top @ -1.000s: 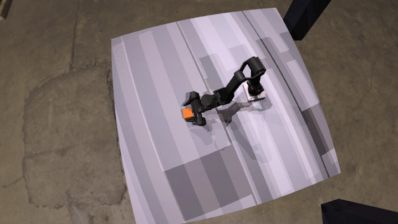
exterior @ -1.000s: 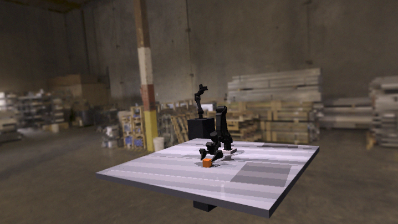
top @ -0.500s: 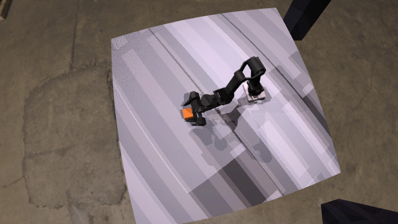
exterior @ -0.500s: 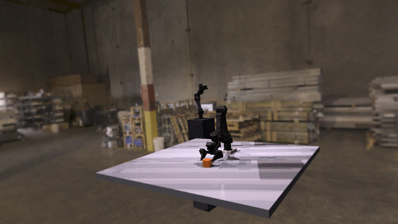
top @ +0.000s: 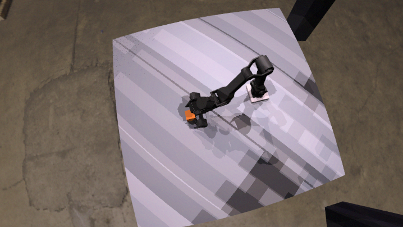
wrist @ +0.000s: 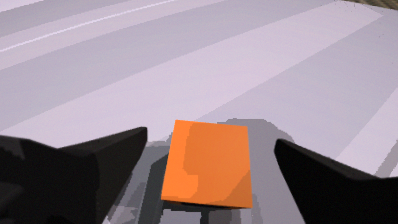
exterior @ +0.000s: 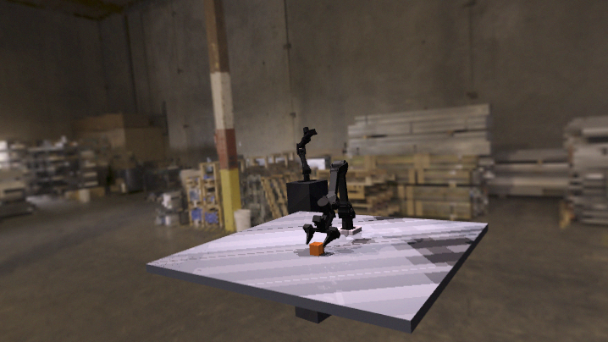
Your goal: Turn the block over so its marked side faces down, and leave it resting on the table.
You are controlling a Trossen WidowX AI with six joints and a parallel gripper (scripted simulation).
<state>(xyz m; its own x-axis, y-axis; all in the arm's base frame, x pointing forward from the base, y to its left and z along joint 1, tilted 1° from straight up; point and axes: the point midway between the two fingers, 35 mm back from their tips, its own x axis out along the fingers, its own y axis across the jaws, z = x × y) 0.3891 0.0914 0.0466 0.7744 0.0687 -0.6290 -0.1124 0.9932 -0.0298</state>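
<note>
The orange block lies 30 mm behind my gripper tip and 20 mm below it.
</note>
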